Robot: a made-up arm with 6 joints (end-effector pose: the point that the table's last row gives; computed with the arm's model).
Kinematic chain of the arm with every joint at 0, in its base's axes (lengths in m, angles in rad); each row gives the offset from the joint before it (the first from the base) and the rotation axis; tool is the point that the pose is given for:
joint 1: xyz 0 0 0.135 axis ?
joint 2: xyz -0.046 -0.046 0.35 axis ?
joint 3: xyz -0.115 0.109 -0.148 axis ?
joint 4: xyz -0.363 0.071 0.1 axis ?
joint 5: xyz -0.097 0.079 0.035 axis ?
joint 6: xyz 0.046 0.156 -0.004 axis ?
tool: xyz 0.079 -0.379 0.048
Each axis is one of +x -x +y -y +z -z.
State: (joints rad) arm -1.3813 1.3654 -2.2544 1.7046 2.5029 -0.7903
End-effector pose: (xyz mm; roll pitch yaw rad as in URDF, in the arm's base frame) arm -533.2 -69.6 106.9 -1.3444 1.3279 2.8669
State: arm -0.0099 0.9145 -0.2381 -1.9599 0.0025 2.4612
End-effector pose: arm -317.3 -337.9 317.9 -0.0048 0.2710 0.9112
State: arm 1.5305 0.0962 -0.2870 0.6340 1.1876 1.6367
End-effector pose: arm -481.2 -394.5 159.2 1.5255 1.2590 1.8995
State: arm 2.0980 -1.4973 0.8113 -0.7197 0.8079 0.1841
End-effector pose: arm 61.9 -745.3 -67.5 2.3921 0.8236 1.6606
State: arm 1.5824 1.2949 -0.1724 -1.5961 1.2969 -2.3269
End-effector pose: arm -450.3 -42.9 -537.6 1.4284 -0.1435 2.3419
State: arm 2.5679 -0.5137 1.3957 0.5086 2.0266 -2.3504
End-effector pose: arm 295.2 -505.0 -295.3 -2.8974 0.3306 -1.2961
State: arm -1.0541 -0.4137 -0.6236 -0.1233 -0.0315 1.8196
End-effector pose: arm -434.9 89.4 -6.7 -0.9749 0.2955 -1.0817
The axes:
joint 1: +x
joint 2: +z
joint 3: +y
joint 4: +y
joint 5: -x
joint 6: +y

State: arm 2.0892 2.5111 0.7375 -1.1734 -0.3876 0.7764
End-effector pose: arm 119.7 -288.2 -310.0 -1.6501 -0.4420 3.0461
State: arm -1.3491 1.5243 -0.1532 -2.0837 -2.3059 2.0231
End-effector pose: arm -544.4 151.3 614.2 0.5213 -0.0112 -2.3131
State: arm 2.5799 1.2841 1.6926 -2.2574 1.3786 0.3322
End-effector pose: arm -289.7 -374.7 -560.5 1.6165 0.0069 -0.9976
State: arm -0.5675 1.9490 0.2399 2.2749 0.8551 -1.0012
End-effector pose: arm -120.0 -182.6 491.4 1.7852 0.4799 -2.2381
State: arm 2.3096 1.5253 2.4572 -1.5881 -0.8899 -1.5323
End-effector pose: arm -100.4 -310.3 -72.6 3.0191 -0.0935 -0.6400
